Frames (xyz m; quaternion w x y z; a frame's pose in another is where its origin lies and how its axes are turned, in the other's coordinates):
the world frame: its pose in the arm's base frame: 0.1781 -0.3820 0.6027 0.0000 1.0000 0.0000 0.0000
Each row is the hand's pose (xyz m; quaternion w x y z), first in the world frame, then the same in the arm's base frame.
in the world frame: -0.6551 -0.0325 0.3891 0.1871 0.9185 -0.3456 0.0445
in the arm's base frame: -0.4770 -0.3495 0.2136 0.9185 -0.1871 0.0445 0.3456
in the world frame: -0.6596 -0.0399 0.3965 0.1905 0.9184 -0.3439 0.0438
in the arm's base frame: -0.4815 -0.3421 0.2062 0.9184 -0.1905 0.0438 0.3439
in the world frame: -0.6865 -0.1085 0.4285 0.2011 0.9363 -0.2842 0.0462
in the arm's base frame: -0.5084 -0.2735 0.1742 0.9363 -0.2011 0.0462 0.2842
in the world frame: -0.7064 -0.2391 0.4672 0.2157 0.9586 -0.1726 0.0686
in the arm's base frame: -0.5283 -0.1429 0.1355 0.9586 -0.2157 0.0686 0.1726
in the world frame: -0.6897 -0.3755 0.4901 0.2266 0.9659 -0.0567 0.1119
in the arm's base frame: -0.5116 -0.0065 0.1126 0.9659 -0.2266 0.1119 0.0567
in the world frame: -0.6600 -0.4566 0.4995 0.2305 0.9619 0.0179 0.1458
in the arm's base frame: -0.4819 0.0746 0.1032 0.9619 -0.2305 0.1458 -0.0179
